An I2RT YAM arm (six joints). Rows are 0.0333 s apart.
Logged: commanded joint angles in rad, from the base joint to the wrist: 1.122 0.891 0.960 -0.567 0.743 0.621; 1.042 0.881 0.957 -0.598 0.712 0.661; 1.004 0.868 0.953 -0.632 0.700 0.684; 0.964 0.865 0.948 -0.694 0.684 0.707; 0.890 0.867 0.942 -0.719 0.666 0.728; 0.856 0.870 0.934 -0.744 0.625 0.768; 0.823 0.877 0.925 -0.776 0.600 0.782; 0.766 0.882 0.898 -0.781 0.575 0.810; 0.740 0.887 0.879 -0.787 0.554 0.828; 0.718 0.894 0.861 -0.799 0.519 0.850; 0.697 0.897 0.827 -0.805 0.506 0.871; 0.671 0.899 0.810 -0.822 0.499 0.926; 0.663 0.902 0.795 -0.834 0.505 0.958; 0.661 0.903 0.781 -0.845 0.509 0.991; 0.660 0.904 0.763 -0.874 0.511 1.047; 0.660 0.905 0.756 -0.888 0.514 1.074; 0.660 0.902 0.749 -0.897 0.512 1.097; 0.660 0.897 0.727 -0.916 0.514 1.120; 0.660 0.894 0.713 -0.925 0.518 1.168; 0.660 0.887 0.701 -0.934 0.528 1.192; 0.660 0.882 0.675 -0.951 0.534 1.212; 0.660 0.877 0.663 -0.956 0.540 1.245; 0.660 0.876 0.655 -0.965 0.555 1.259
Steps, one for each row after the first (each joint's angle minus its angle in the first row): -0.080 -0.010 -0.003 -0.031 -0.031 0.040; -0.118 -0.023 -0.007 -0.065 -0.043 0.063; -0.158 -0.026 -0.012 -0.127 -0.059 0.086; -0.232 -0.024 -0.018 -0.152 -0.077 0.107; -0.266 -0.021 -0.026 -0.177 -0.118 0.147; -0.299 -0.014 -0.035 -0.209 -0.143 0.161; -0.356 -0.009 -0.062 -0.214 -0.168 0.189; -0.382 -0.004 -0.081 -0.220 -0.189 0.207; -0.404 0.003 -0.099 -0.232 -0.224 0.229; -0.425 0.006 -0.133 -0.238 -0.237 0.250; -0.451 0.008 -0.150 -0.255 -0.244 0.305; -0.459 0.011 -0.165 -0.267 -0.238 0.337; -0.461 0.012 -0.179 -0.278 -0.234 0.370; -0.462 0.013 -0.197 -0.307 -0.232 0.426; -0.462 0.014 -0.204 -0.321 -0.229 0.453; -0.462 0.011 -0.211 -0.330 -0.231 0.476; -0.462 0.006 -0.233 -0.349 -0.229 0.499; -0.462 0.003 -0.247 -0.358 -0.225 0.547; -0.462 -0.004 -0.259 -0.367 -0.215 0.571; -0.462 -0.009 -0.285 -0.384 -0.209 0.591; -0.462 -0.014 -0.297 -0.389 -0.203 0.624; -0.462 -0.015 -0.305 -0.398 -0.188 0.638
